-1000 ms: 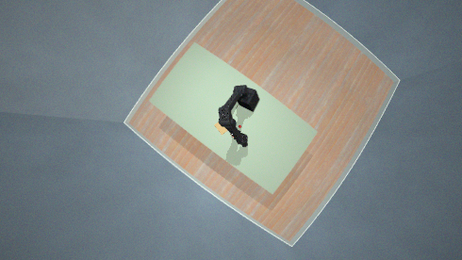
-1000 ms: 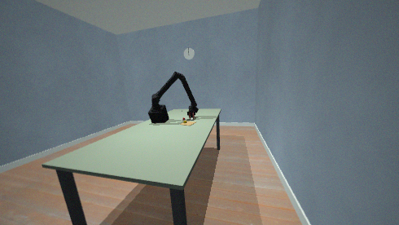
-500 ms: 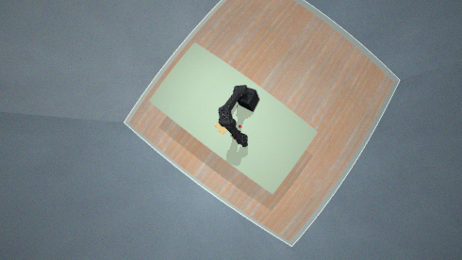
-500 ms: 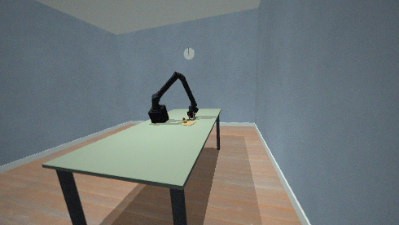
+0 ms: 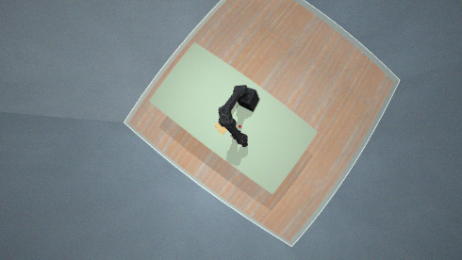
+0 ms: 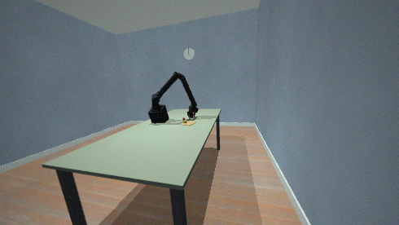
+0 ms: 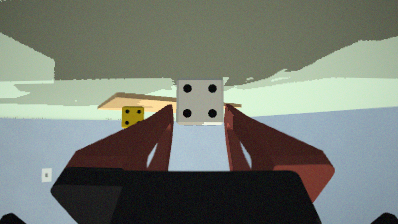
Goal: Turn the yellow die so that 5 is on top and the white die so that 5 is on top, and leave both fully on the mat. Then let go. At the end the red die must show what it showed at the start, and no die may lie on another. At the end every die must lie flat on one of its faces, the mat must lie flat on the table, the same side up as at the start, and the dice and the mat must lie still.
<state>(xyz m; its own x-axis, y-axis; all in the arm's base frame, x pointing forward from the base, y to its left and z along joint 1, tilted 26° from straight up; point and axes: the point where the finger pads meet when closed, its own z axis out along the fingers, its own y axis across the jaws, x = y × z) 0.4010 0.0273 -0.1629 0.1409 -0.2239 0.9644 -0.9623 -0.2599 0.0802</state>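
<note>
My hand is 20 mm to the right of the white die and 10 mm above it. The rest, counted from my hand: tan mat 10 mm behind, 120 mm to the right, 20 mm below; red die 110 mm behind, 40 mm to the left, 10 mm below; yellow die 50 mm behind, 120 mm to the right.
</note>
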